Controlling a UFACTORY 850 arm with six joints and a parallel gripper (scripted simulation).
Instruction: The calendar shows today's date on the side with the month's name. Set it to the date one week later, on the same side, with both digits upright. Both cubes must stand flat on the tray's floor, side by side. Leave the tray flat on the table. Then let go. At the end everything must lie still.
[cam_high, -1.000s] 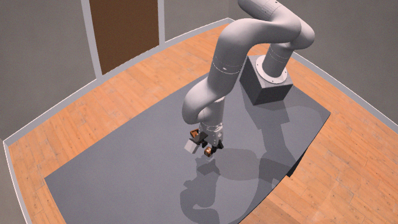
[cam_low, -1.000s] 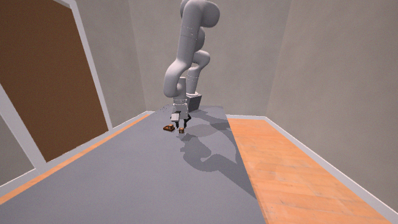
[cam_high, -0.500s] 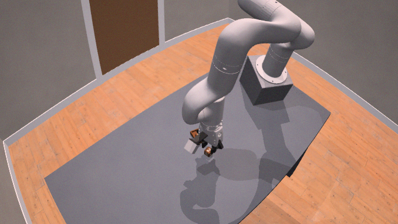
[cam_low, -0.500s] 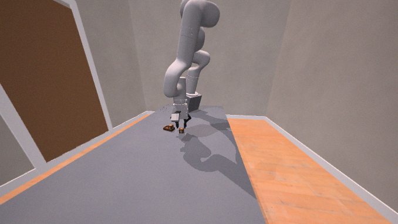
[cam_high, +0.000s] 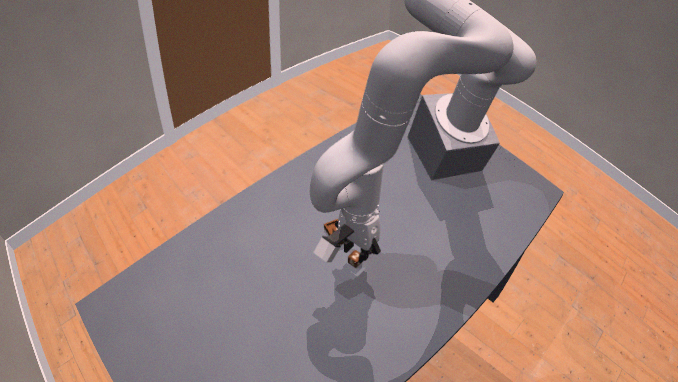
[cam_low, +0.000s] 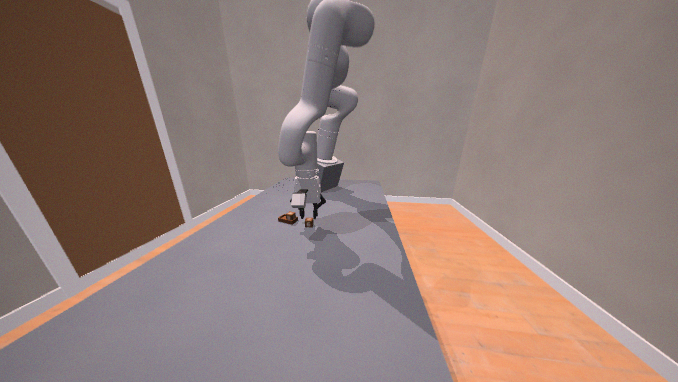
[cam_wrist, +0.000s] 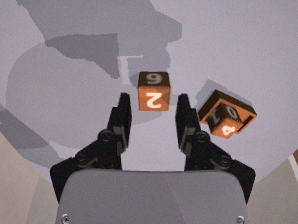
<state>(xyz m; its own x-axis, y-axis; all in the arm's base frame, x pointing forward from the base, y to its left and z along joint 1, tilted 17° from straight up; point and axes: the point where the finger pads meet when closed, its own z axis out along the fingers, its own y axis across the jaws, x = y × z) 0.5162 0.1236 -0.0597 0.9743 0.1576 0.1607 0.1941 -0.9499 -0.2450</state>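
Now: hand 40 mm above the number cube. From my hand the other things lie so: brown wooden calendar tray (20 mm behind, 110 mm to the right, 50 mm below).
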